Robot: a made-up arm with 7 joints.
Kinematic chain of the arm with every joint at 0, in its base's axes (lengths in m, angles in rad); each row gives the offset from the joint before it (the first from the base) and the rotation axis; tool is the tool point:
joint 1: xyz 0 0.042 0 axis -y
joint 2: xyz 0 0.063 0 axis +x
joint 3: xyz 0 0 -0.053 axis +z
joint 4: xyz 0 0 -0.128 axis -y
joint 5: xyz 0 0 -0.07 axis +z
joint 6: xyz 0 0 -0.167 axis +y
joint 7: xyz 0 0 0 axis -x
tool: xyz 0 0 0
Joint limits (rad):
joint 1: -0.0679..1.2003
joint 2: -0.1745..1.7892
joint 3: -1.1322..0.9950
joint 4: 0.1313..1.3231
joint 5: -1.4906..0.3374
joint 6: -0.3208..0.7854
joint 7: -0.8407..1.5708
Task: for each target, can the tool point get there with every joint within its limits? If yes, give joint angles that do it. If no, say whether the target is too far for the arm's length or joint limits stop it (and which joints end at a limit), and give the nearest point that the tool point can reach.
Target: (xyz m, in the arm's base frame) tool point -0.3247 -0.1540 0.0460
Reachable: no: joint limits stop it (at a limit: joint 1, joint 2, joint 3, joint 4) | nearest point 0.0838 -0.1414 -0.2055 | short by 0.480 m
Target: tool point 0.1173 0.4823 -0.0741
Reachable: yes | joints 0.4579 1.5306 -0.9578 0.5602 -0.7214 0.6300 0.8641
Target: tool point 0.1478 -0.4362 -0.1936
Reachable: no: too far | nearest point 0.1357 -0.1413 -0.1777 | short by 0.296 m
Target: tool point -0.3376 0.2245 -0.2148
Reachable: no: joint limits stop it (at a limit: joint 1, joint 3, joint 4) | nearest point -0.0121 0.2926 -0.3724 | short by 0.368 m
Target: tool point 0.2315 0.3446 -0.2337
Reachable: yes | joints 0.4567 0.6969 -0.1554 0.4637 -0.5208 0.3215 0.7814
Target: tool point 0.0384 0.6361 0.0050
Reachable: no: too far | nearest point 0.0301 0.5210 0.0039 | short by 0.115 m
